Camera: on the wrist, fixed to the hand. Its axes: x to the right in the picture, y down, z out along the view.
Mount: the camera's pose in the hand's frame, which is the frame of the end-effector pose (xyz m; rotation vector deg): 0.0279 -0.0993 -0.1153 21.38 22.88 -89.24
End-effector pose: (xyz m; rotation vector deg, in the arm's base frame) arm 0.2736 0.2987 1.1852 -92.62 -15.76 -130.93
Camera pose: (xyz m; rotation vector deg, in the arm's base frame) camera 0.1271 0.3473 1.1755 22.15 84.17 111.01
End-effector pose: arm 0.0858 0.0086 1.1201 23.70 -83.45 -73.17
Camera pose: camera 0.1385 -0.1038 1.0277 125.51 -49.42 -105.10
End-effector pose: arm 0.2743 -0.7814 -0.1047 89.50 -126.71 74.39
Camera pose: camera 0.3035 -0.7285 0.0377 115.93 -7.95 66.79
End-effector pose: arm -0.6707 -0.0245 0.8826 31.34 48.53 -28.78
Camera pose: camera -0.7797 -0.0320 0.7730 12.25 85.86 -117.20
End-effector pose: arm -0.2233 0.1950 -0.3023 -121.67 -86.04 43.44
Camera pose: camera -0.2116 0.2496 -0.1580 -21.20 -110.07 -1.28
